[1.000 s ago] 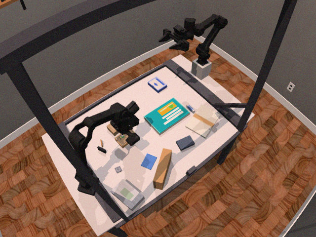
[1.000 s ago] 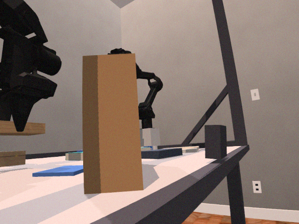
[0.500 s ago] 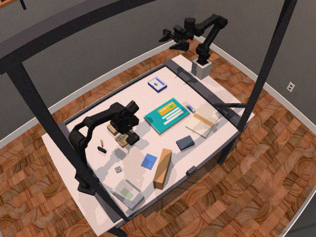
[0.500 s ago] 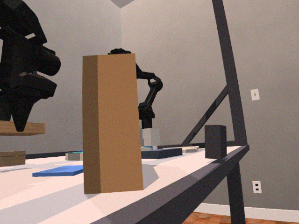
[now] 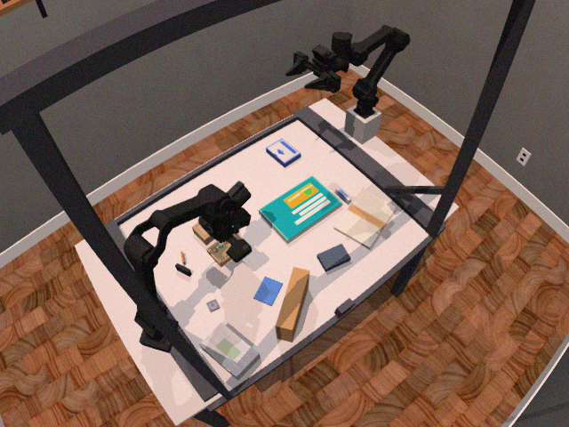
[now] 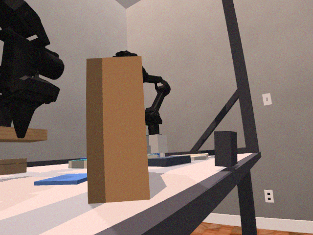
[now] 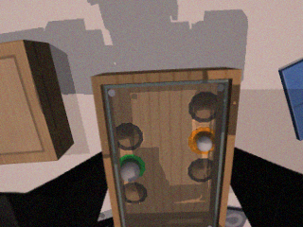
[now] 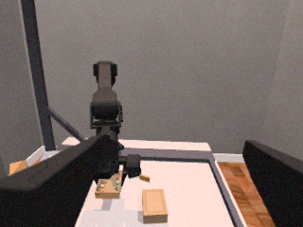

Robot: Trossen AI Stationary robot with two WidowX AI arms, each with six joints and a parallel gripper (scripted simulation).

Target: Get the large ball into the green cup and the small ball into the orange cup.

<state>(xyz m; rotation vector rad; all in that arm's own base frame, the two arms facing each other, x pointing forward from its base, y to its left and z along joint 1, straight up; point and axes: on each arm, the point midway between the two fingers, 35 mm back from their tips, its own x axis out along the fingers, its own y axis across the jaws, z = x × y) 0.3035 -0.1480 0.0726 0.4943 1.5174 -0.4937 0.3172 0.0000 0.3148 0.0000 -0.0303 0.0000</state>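
Now: left hand 30 mm above the covered wooden puzzle. Also, from my left hand: tan carton: 270 mm behind, 50 mm below, 20 mm to the left; dark box: 250 mm behind, 210 mm to the right, 100 mm below.
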